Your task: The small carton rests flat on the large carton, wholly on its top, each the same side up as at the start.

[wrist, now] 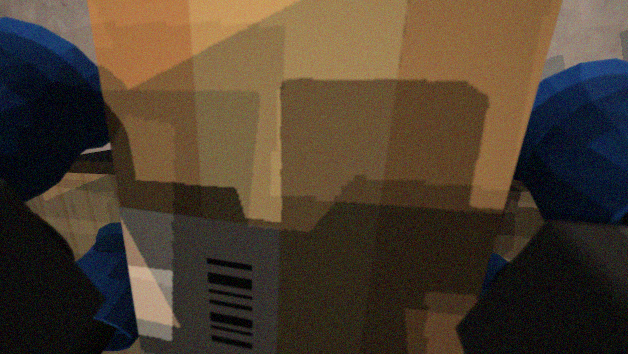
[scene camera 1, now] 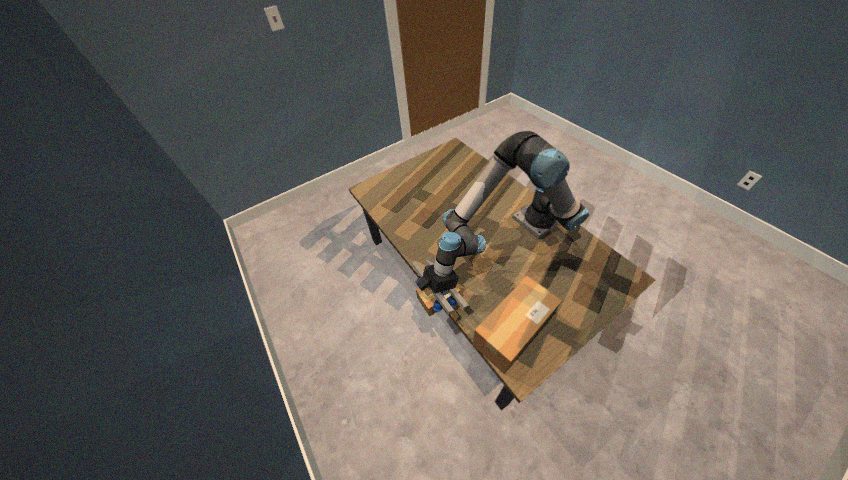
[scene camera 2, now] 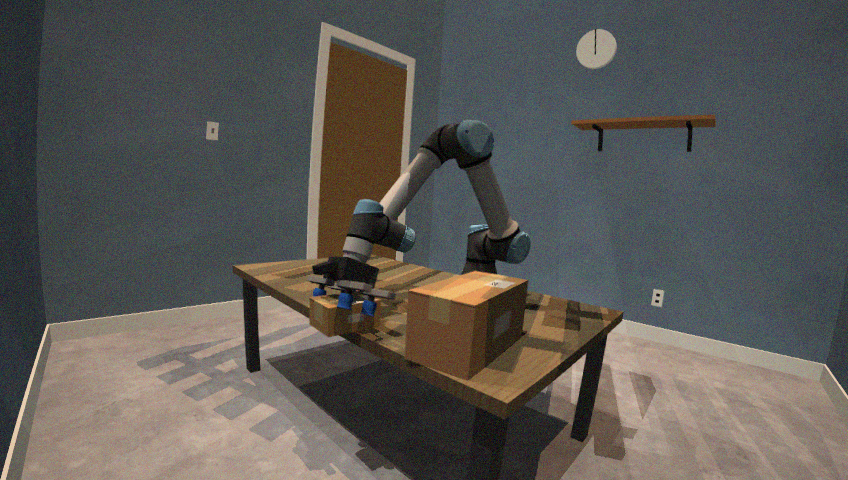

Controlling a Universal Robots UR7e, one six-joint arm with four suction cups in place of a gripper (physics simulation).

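Where they show: end effector, tool point: (wrist: pixel 303 205) (scene camera 2: pixel 341 307); arm's base, origin of the base link: (scene camera 1: pixel 540 217).
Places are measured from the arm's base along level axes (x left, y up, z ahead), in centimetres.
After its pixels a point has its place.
Observation:
The small carton (scene camera 1: pixel 424 298) @(x 4.0, y 4.9, z 73.8 cm) (scene camera 2: pixel 328 316) @(x 8.4, y 2.8, z 75.1 cm) (wrist: pixel 334 132) @(x 2.6, y 4.9, z 71.0 cm) sits at the table's long edge and partly overhangs it. It is label side up, with a barcode label showing in the wrist view. My suction gripper (scene camera 1: pixel 444 303) @(x 3.9, y 2.6, z 68.3 cm) (scene camera 2: pixel 346 300) is pressed down on the small carton's top and is shut on it. In the wrist view the carton fills the frame between the blue cups (wrist: pixel 43 101), with one cup (wrist: pixel 580 140) on the right. I cannot tell whether the carton is clear of the table. The large carton (scene camera 1: pixel 516 319) @(x 33.9, y 12.8, z 54.7 cm) (scene camera 2: pixel 468 319) @(x 41.9, y 9.8, z 66.7 cm) stands upright to the right, apart from the small one, and its top is bare except for a label.
The wooden table (scene camera 1: pixel 414 185) @(x -62.7, y -2.4, z 34.5 cm) (scene camera 2: pixel 534 364) @(x 49.0, y -2.4, z 50.0 cm) carries the arm's base (scene camera 1: pixel 537 220) @(x 2.7, y 4.1, z 6.3 cm) at its far side. Floor lies right below the small carton's overhanging end. A door (scene camera 2: pixel 361 154) and a wall shelf (scene camera 2: pixel 641 122) are far behind.

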